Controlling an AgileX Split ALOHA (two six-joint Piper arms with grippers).
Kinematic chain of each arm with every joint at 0, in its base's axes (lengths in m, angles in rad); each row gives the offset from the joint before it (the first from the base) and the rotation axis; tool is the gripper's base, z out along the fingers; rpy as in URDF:
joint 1: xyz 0 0 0.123 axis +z
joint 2: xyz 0 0 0 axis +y
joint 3: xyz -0.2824 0 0.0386 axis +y
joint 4: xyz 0.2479 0 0.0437 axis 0.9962 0 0.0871
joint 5: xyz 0 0 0 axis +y
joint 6: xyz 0.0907 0 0.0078 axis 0.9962 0 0.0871
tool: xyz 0 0 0 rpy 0 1.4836 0
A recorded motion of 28 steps. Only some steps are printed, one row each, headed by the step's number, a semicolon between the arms.
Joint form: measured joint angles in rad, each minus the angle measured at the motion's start. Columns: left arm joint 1, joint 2, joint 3, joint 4, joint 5, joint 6; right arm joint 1, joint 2, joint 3, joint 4, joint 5, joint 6.
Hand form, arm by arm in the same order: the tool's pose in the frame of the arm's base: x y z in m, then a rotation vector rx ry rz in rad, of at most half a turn. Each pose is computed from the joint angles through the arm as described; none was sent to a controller.
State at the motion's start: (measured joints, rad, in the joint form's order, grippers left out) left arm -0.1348 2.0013 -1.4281 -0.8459 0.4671 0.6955; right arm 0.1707 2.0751 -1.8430 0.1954 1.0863 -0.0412
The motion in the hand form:
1: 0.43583 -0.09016 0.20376 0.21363 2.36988 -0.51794; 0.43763 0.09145 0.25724 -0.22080 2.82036 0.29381
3: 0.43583 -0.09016 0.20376 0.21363 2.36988 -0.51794; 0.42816 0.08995 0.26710 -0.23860 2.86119 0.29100
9: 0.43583 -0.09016 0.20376 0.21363 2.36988 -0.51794; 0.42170 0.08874 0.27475 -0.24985 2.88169 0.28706
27: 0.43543 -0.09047 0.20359 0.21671 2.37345 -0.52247; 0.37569 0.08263 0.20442 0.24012 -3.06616 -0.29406
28: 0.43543 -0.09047 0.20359 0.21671 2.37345 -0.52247; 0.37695 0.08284 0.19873 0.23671 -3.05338 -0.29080
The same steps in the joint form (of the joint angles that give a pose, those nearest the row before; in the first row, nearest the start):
1: 0.0000 0.0000 0.0000 0.0000 0.0000 0.0000; 0.0000 -0.0126 0.0000 -0.0024 0.0407 0.0000
3: 0.0000 0.0000 0.0000 0.0000 0.0000 0.0000; 0.0000 -0.0388 -0.0005 -0.0066 0.1093 0.0000
9: 0.0000 0.0000 0.0000 0.0000 0.0000 0.0000; 0.0000 -0.0587 -0.0005 -0.0105 0.1505 0.0000
27: 0.0000 0.0000 0.0000 0.0000 0.0059 0.0000; 0.0000 -0.0992 0.3385 0.0113 0.1419 -0.0181
28: 0.0000 0.0000 0.0000 0.0000 0.0059 0.0000; 0.0000 -0.0844 0.3385 0.0113 0.1405 -0.0181

